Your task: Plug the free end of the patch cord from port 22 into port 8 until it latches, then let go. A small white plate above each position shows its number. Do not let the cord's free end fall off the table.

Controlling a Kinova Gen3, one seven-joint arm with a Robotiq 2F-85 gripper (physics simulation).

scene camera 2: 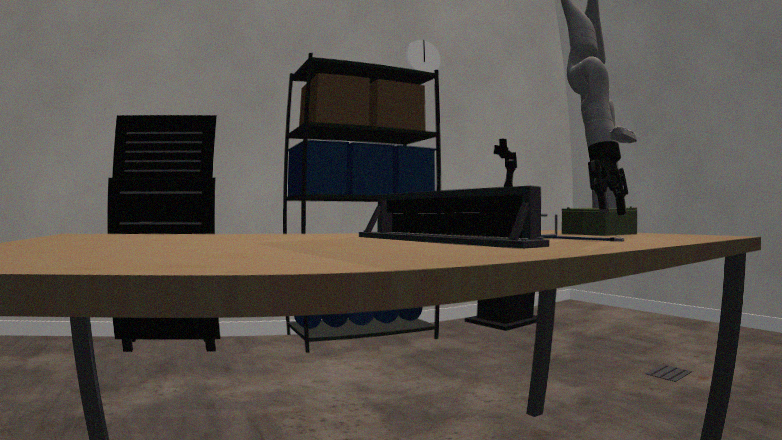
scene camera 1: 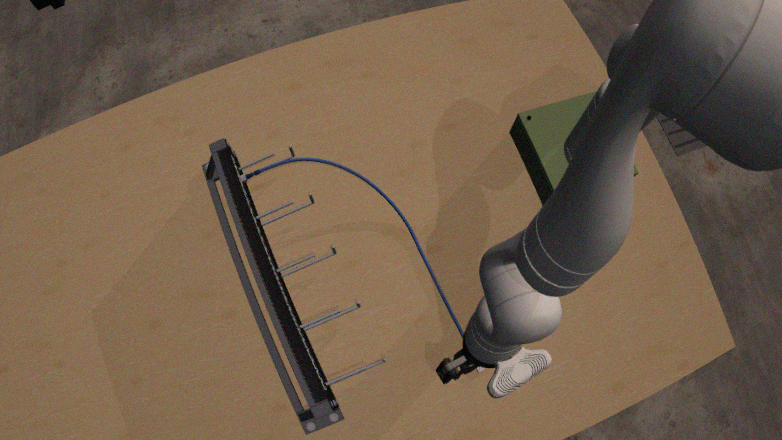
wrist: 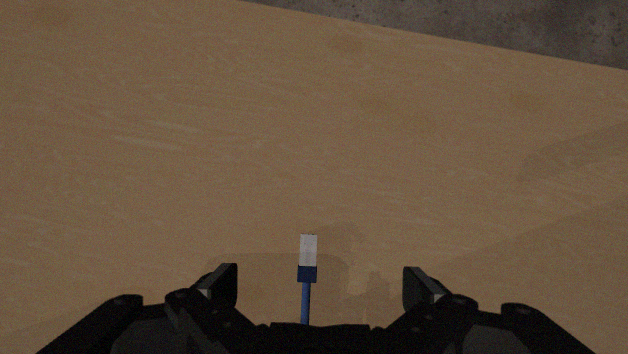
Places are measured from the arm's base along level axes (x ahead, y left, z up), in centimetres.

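Pixels of known places: gripper, fingertip midpoint: [scene camera 2: 613, 213] [wrist: 319, 283].
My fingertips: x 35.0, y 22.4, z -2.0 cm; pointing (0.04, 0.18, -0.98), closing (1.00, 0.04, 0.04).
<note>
Ahead of a thing's pixels: the offset from my fingertips to its top centre.
The blue patch cord [scene camera 1: 407, 224] [wrist: 305, 305] curves over the table from a seated plug @[dx +21.5, dy -43.5, dz +2.5 cm] [scene camera 1: 248, 175] near the far end of the black patch panel @[dx +21.3, dy -26.9, dz +4.3 cm] [scene camera 1: 262, 273] [scene camera 2: 459, 191]. Its free plug @[dx -0.6, dy +1.2, dz -4.6 cm] [wrist: 308, 250] is clear with a dark blue boot @[dx -0.6, dy -0.4, dz -5.0 cm] [wrist: 307, 274], lying on the table; in scene camera 1 the arm mostly hides it. My gripper [scene camera 2: 611, 209] [wrist: 319, 283] is open and points down above the table. In the wrist view the boot and cord show between the spread fingers, touching neither, and the clear plug reaches beyond the fingertips. Port numbers cannot be read, and port 8 cannot be made out.
Grey cable-support rods [scene camera 1: 355, 371] [scene camera 1: 334, 250] stick out from the panel's front, between it and the arm. A green block [scene camera 1: 563, 125] [scene camera 2: 598, 221] stands by the arm's base. The table edge [wrist: 440, 37] runs across the top of the wrist view.
</note>
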